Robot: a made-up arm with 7 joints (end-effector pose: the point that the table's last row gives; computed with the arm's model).
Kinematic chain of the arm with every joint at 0, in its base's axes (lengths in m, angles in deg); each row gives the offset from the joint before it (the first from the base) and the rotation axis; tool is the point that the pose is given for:
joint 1: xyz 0 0 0.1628 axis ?
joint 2: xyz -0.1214 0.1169 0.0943 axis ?
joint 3: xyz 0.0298 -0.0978 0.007 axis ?
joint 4: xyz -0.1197 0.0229 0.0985 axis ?
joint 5: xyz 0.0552 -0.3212 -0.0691 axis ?
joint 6: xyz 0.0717 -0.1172 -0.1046 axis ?
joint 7: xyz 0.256 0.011 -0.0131 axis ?
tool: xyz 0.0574 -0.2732 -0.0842
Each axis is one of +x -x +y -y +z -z.
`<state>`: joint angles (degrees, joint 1 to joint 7).
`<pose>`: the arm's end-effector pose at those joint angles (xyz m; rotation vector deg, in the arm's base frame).
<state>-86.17 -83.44 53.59 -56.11 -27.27 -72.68 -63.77</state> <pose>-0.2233 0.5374 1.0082 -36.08 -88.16 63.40</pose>
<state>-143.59 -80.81 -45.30 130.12 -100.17 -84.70 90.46</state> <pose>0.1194 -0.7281 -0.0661 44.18 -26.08 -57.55</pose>
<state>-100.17 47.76 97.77 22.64 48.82 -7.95 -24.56</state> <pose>-0.2682 -0.9058 0.2346 26.68 -149.46 -11.42</pose>
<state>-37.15 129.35 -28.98 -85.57 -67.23 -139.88 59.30</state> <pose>-0.4592 0.6310 0.4068 -42.92 -25.64 104.60</pose>
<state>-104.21 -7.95 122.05 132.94 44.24 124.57 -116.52</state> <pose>0.2222 -0.4263 0.3324 -36.71 41.48 44.17</pose>
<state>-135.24 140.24 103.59 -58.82 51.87 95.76 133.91</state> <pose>-0.0569 -0.2248 -0.1086 90.48 26.06 110.68</pose>
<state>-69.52 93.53 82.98 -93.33 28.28 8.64 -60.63</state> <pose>-0.0291 -0.8703 0.0166 62.07 -127.95 -8.65</pose>
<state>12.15 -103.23 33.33 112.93 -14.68 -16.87 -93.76</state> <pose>0.2637 0.4187 0.6464 101.26 -18.68 103.14</pose>
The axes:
joint 1: -x
joint 2: -x
joint 3: -y
joint 4: +z
joint 5: -y
joint 6: +z
joint 7: -x

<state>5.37 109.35 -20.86 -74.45 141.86 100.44 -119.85</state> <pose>-0.2009 0.5304 0.6233 -132.85 30.81 -18.58</pose>
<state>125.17 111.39 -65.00 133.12 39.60 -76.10 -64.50</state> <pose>-0.2119 -0.2102 0.7429 -82.86 -47.21 -58.09</pose>
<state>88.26 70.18 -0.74 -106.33 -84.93 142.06 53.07</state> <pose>-0.3078 0.2700 0.0272 -123.34 -7.45 64.36</pose>
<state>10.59 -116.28 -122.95 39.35 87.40 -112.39 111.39</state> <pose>-0.2183 0.5421 -0.3977 -11.36 88.40 94.70</pose>
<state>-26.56 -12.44 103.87 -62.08 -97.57 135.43 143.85</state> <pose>-0.2949 -0.0188 -0.2626 -14.92 -126.49 -78.64</pose>
